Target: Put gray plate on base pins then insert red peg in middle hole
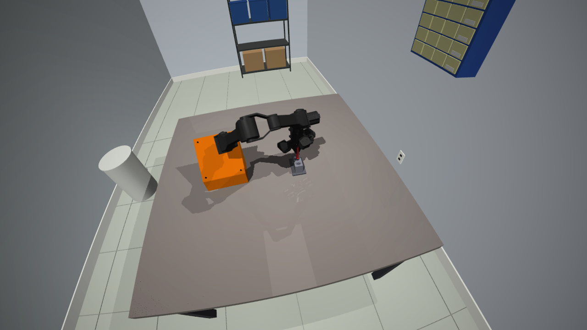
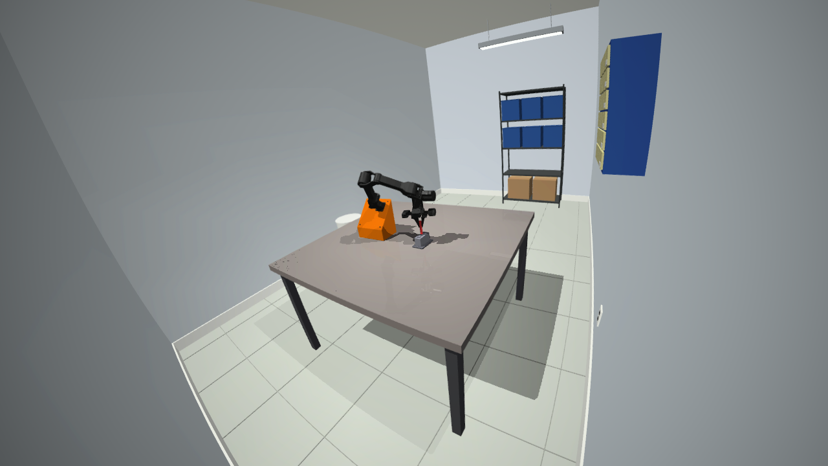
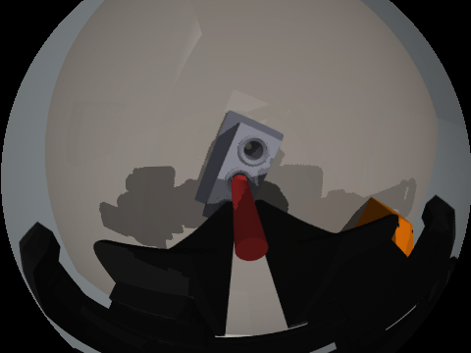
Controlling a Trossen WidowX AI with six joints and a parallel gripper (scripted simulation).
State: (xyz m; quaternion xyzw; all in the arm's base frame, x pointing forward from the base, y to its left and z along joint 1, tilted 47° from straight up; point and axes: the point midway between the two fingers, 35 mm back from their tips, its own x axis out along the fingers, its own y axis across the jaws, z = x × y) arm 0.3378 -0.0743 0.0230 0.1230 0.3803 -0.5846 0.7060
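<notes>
My gripper tip is now 6 cm above the gray plate. Also, from my gripper tip: red peg: right at my gripper tip.
</notes>
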